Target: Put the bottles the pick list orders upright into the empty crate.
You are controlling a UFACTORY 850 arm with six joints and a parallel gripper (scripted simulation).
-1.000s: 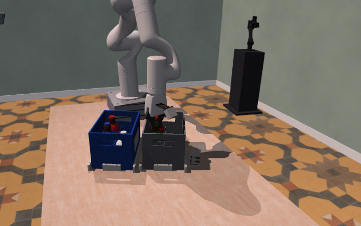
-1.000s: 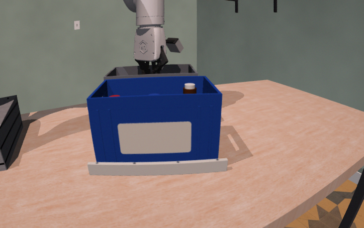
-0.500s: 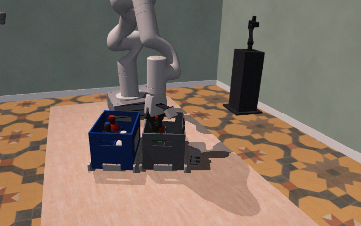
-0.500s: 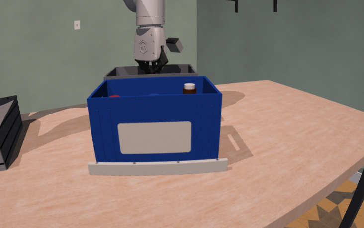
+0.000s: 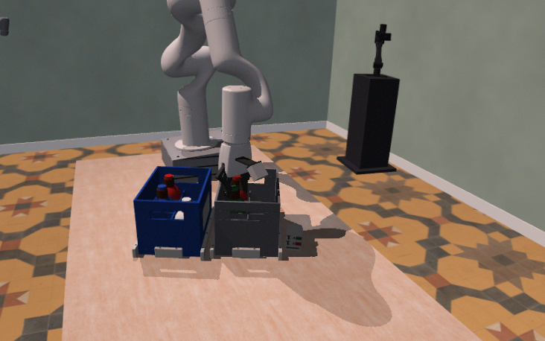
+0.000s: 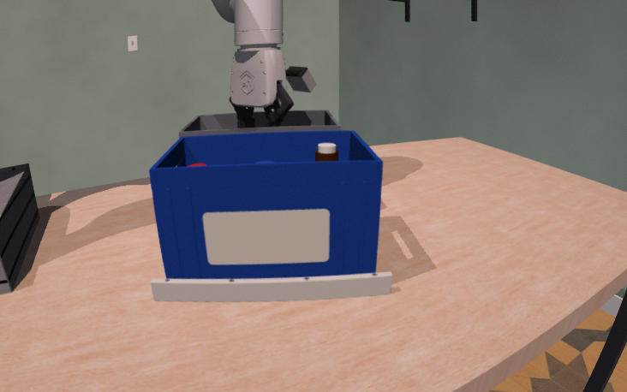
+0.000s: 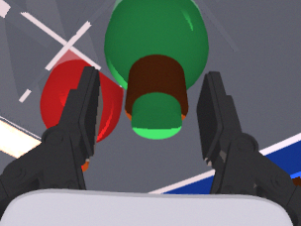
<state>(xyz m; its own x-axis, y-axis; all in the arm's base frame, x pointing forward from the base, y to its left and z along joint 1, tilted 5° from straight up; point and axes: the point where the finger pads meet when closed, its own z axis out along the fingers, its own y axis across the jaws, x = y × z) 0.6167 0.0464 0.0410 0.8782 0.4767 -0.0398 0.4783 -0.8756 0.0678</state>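
Right now my hand is 70 mm above the green bottle. Also, from my hand: grey crate: 70 mm below, 40 mm to the left, 10 mm ahead; then white-cap bottle: 160 mm to the right, 70 mm below, 60 mm ahead; then red-label bottle: 90 mm behind, 70 mm below, 20 mm to the left.
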